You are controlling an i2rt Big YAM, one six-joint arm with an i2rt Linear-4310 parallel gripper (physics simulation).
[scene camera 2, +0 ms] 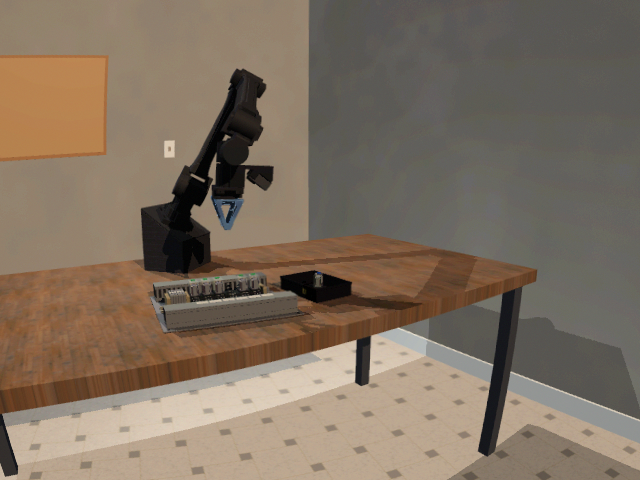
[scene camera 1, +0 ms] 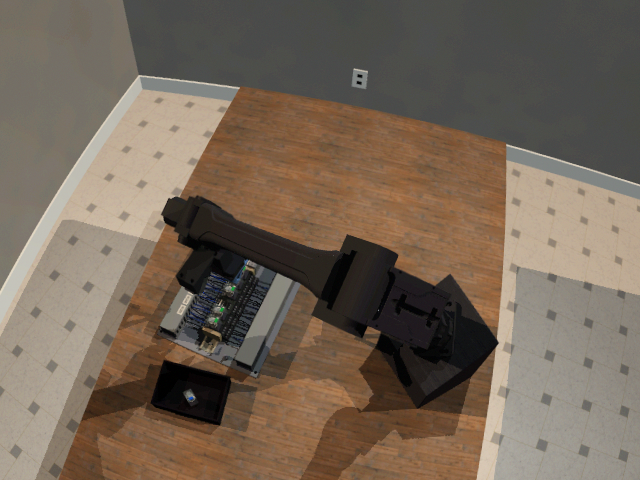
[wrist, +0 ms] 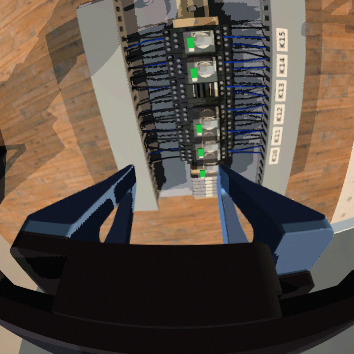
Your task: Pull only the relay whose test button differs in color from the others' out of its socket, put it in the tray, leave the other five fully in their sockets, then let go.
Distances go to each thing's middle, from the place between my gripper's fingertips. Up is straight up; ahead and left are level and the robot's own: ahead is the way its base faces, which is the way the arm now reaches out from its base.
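There's the grey panel (scene camera 1: 191, 337), and it's 180 mm below my hand, 30 mm to the right of it and 20 mm ahead of it.
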